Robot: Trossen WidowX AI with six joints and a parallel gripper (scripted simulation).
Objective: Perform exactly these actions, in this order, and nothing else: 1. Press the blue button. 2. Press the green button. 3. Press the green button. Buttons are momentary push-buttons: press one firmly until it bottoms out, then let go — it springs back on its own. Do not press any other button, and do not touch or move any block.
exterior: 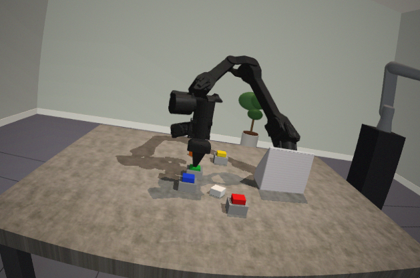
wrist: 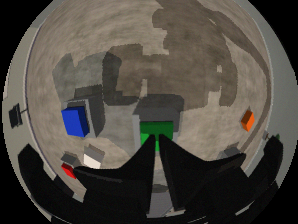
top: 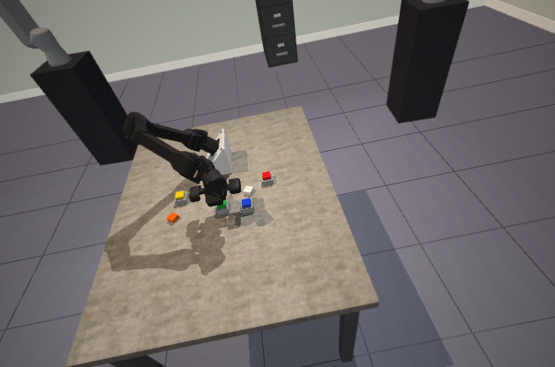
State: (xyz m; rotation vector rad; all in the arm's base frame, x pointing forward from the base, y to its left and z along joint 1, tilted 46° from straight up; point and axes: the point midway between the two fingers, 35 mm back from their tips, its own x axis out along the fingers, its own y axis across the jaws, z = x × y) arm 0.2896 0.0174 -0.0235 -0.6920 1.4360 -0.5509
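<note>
Right now my gripper tip is 1 cm above the green button. Round my gripper tip: yellow button 18 cm to the right, 8 cm behind; then blue button 10 cm to the left, 1 cm ahead; then white block 10 cm to the left, 7 cm behind, 2 cm below.
</note>
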